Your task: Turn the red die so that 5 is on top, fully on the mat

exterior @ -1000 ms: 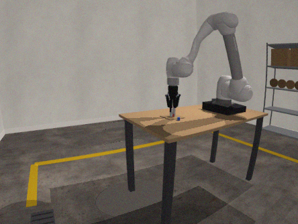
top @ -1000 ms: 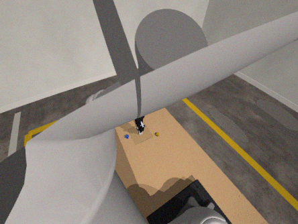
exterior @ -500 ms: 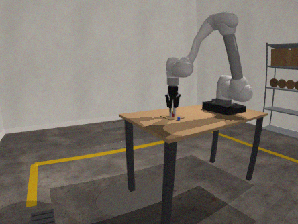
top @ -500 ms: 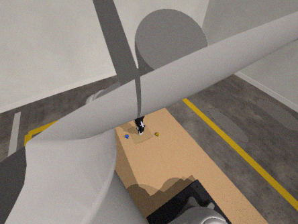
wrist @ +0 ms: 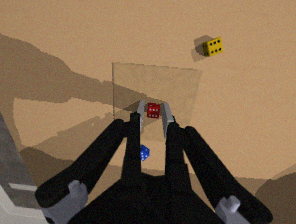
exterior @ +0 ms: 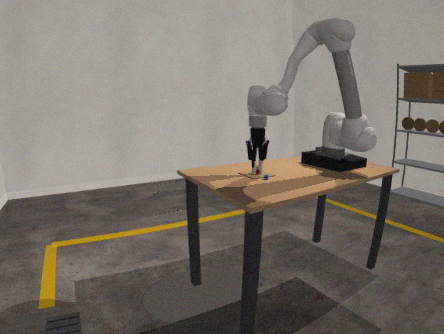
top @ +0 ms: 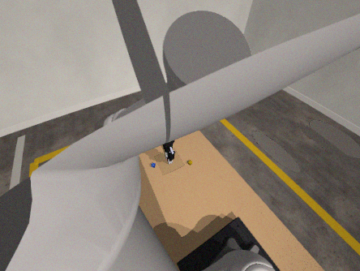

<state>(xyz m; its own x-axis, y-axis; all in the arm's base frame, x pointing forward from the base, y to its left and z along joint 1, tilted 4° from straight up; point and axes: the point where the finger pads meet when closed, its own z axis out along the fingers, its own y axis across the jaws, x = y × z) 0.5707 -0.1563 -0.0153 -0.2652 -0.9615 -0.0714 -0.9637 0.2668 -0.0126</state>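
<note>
My gripper is now 30 mm above the red die. Round my hand: tan mat (40 mm below); yellow die (100 mm behind, 80 mm to the right, 30 mm below); blue die (40 mm ahead, 90 mm to the left, 30 mm below).
</note>
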